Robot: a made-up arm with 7 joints. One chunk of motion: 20 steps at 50 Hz.
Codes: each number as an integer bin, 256 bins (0 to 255) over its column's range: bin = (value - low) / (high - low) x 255, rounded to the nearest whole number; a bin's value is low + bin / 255 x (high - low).
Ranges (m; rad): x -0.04..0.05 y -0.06..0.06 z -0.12..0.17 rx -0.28..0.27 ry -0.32..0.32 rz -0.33..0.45
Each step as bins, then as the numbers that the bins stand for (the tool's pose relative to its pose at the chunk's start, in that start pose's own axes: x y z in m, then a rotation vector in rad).
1 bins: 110 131 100 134 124 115
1 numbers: -0.0012 0.0016 -0.0063 0.0090 -0.0088 0.0218
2 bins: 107 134 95 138 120 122
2 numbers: -0.0022 0.0031 -0.0120 0.0176 -0.0188 0.0432
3 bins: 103 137 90 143 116 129
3 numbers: -0.0036 0.0045 -0.0176 0.0284 -0.0289 0.0646
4 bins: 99 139 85 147 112 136
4 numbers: -0.0051 0.0054 -0.0233 0.0371 -0.0389 0.0860
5 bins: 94 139 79 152 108 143
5 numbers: -0.0068 0.0054 -0.0302 0.0478 -0.0489 0.1074
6 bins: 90 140 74 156 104 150
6 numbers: -0.0082 0.0059 -0.0358 0.0565 -0.0590 0.1288
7 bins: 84 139 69 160 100 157
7 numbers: -0.0104 0.0054 -0.0415 0.0651 -0.0690 0.1502
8 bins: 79 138 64 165 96 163
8 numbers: -0.0121 0.0049 -0.0472 0.0759 -0.0791 0.1686
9 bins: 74 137 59 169 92 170
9 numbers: -0.0139 0.0045 -0.0529 0.0845 -0.0891 0.1900
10 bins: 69 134 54 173 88 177
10 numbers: -0.0156 0.0031 -0.0586 0.0931 -0.0991 0.2114
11 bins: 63 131 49 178 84 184
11 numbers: -0.0178 0.0016 -0.0643 0.1039 -0.1092 0.2328
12 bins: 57 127 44 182 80 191
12 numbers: -0.0199 -0.0002 -0.0700 0.1125 -0.1192 0.2542
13 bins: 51 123 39 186 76 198
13 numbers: -0.0220 -0.0021 -0.0756 0.1212 -0.1293 0.2756
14 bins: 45 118 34 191 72 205
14 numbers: -0.0241 -0.0045 -0.0813 0.1320 -0.1393 0.2971
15 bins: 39 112 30 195 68 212
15 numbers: -0.0262 -0.0073 -0.0859 0.1406 -0.1493 0.3185
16 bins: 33 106 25 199 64 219
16 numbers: -0.0284 -0.0101 -0.0916 0.1492 -0.1594 0.3399
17 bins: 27 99 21 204 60 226
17 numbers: -0.0305 -0.0134 -0.0961 0.1600 -0.1694 0.3613
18 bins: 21 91 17 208 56 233
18 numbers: -0.0326 -0.0172 -0.1007 0.1686 -0.1795 0.3827
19 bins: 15 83 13 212 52 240
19 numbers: -0.0347 -0.0209 -0.1052 0.1773 -0.1895 0.4041
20 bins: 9 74 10 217 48 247
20 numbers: -0.0368 -0.0252 -0.1086 0.1880 -0.1995 0.4255
